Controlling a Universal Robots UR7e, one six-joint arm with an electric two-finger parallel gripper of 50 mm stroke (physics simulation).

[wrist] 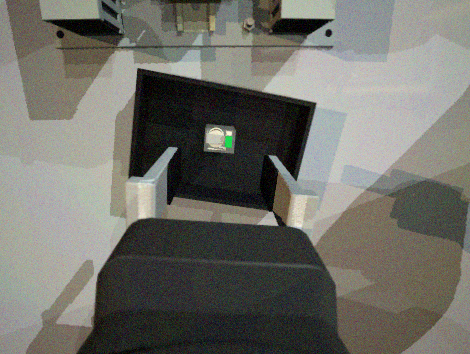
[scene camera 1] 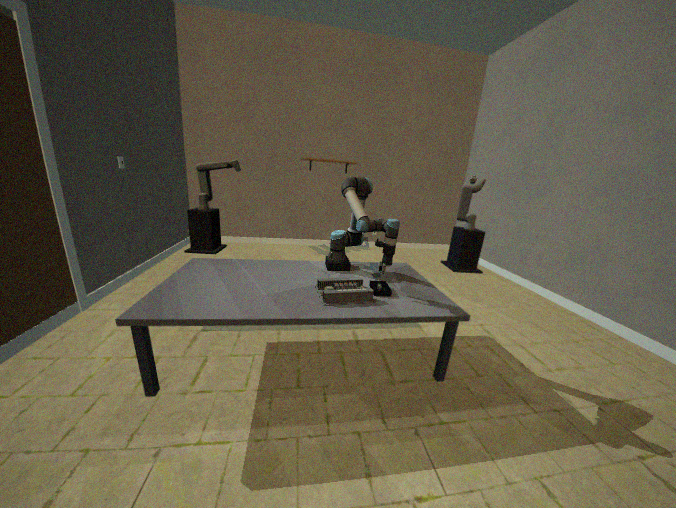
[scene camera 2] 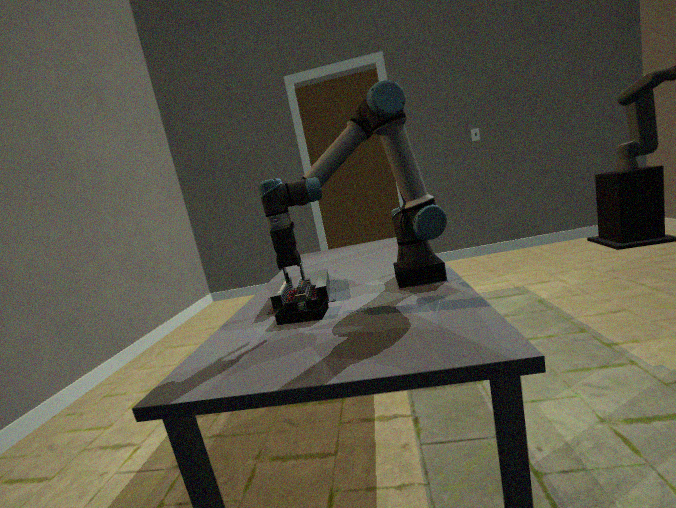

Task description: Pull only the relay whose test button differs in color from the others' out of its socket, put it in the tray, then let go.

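Seen in the pictures: gripper, fingertip midpoint: [wrist: 221, 168] [scene camera 1: 381, 272] [scene camera 2: 296, 281]; arm's base at its link origin: [scene camera 1: 336, 259] [scene camera 2: 416, 262].
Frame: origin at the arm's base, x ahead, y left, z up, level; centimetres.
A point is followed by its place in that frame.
Observation:
A small clear-cased relay [wrist: 219, 139] {x 41.6, y 26.0, z -1.9 cm} with a green test button stands in the black tray [scene camera 1: 384, 293] {x 49.4, y 28.0, z -4.6 cm} [scene camera 2: 301, 315] {x 40.0, y 32.5, z -4.2 cm} [wrist: 225, 86] {x 41.9, y 21.4, z -2.9 cm}, near its middle in the wrist view. My gripper [scene camera 1: 382, 270] {x 41.5, y 26.5, z 6.3 cm} [scene camera 2: 295, 280] {x 41.5, y 26.5, z 6.3 cm} [wrist: 221, 168] {x 41.5, y 26.5, z 6.3 cm} is open and empty above the tray, with the relay seen between and beyond the fingers in the wrist view and apart from both. A row of relays [scene camera 1: 345, 285] {x 49.4, y 3.0, z -0.3 cm} stands beside the tray, between two long grey housings. Small red parts show behind the tray in scene camera 2; their details are too small to tell.
The near long housing [scene camera 1: 348, 296] {x 59.1, y 4.1, z -2.9 cm} stands left of the tray in scene camera 1. In the wrist view, two pale block ends [wrist: 75, 10] {x 53.7, y 18.3, z -0.1 cm} [wrist: 305, 10] {x 37.1, y 14.9, z -0.1 cm} stand beyond the tray. All stand on the grey table [scene camera 1: 229, 294] {x 56.5, y -64.9, z -6.4 cm} [scene camera 2: 437, 338] {x -1.3, y 53.5, z -6.4 cm}. Two other arms stand on pedestals [scene camera 1: 204, 229] [scene camera 1: 465, 248] behind.

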